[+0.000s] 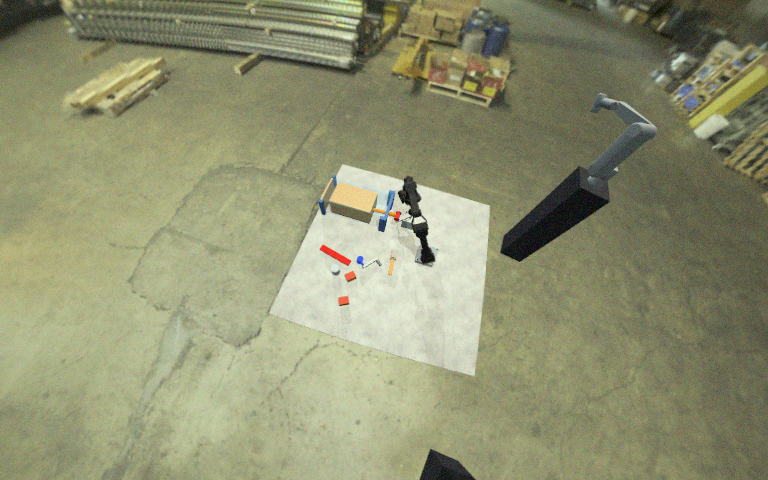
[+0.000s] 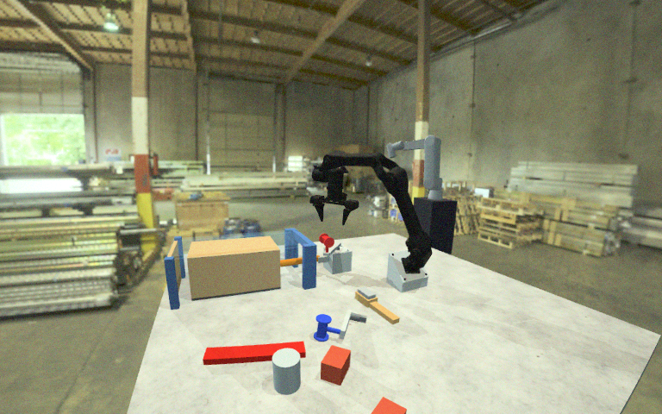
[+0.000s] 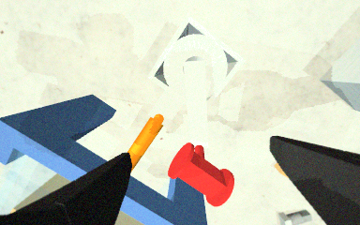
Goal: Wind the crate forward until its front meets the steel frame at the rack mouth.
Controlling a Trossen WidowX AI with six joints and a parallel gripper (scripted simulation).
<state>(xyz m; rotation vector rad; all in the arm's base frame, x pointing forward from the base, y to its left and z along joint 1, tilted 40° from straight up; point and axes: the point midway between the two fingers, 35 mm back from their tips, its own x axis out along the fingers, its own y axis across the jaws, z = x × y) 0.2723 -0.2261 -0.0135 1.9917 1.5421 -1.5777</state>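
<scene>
The red-knobbed winch handle lies 100 mm below my gripper tip, 10 mm to the left of it and 10 mm ahead of it. The rest, counted from my gripper tip: blue frame: 120 mm ahead, 100 mm below, 10 mm to the right; red knob: 70 mm below, 40 mm to the left, 30 mm ahead; grey winch: 180 mm below, 50 mm to the right, 50 mm behind.
</scene>
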